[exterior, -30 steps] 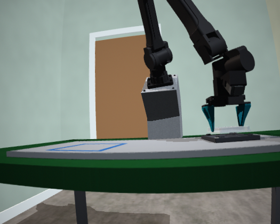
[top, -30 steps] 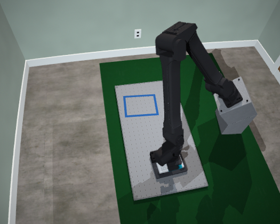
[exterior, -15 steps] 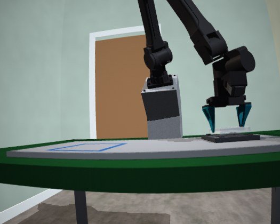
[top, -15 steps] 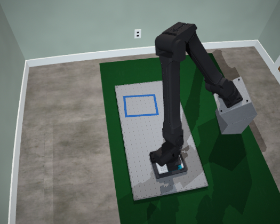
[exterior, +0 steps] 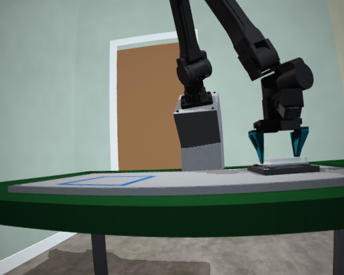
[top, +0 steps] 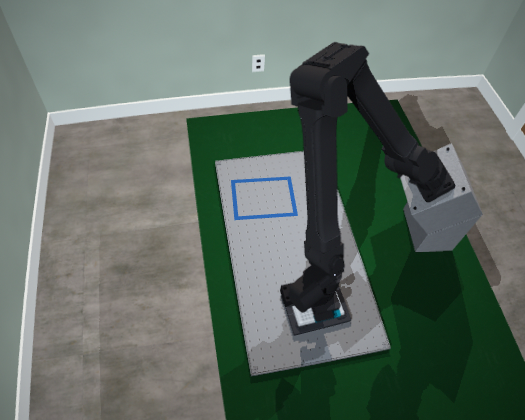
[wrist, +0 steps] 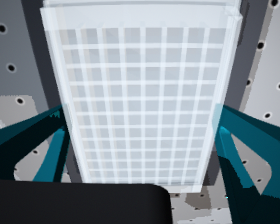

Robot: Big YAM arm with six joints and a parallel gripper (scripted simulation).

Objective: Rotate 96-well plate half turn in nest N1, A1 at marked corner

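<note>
Right now the 96-well plate is 1 cm below my hand. Also, from my hand: plate nest N1: 2 cm below; then A1 label: 7 cm ahead, 6 cm to the right, 2 cm below.
</note>
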